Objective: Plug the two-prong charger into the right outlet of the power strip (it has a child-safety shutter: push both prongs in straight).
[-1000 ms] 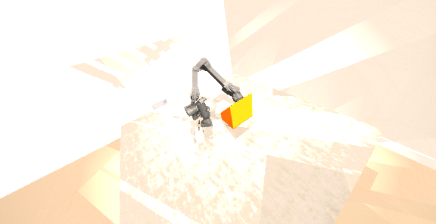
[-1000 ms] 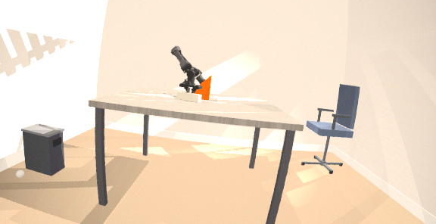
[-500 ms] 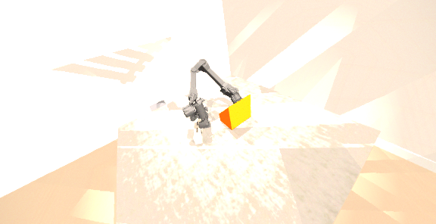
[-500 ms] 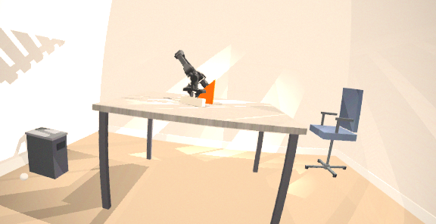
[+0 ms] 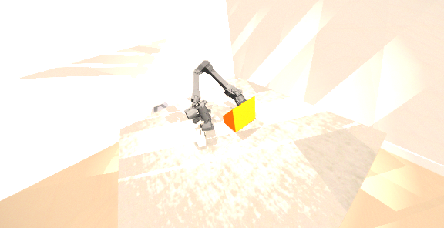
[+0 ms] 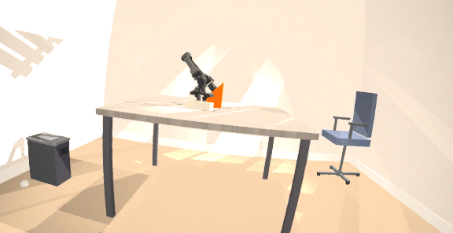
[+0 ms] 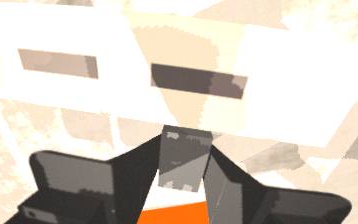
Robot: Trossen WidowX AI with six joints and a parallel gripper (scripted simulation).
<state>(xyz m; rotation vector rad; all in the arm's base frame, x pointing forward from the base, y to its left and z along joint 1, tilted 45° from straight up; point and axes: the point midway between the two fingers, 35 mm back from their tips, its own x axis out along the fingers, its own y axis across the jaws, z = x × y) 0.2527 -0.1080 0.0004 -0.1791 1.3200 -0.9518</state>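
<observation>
My gripper tip is 1 cm short of the grey charger, 1 cm to the left of it and 1 cm below it.
</observation>
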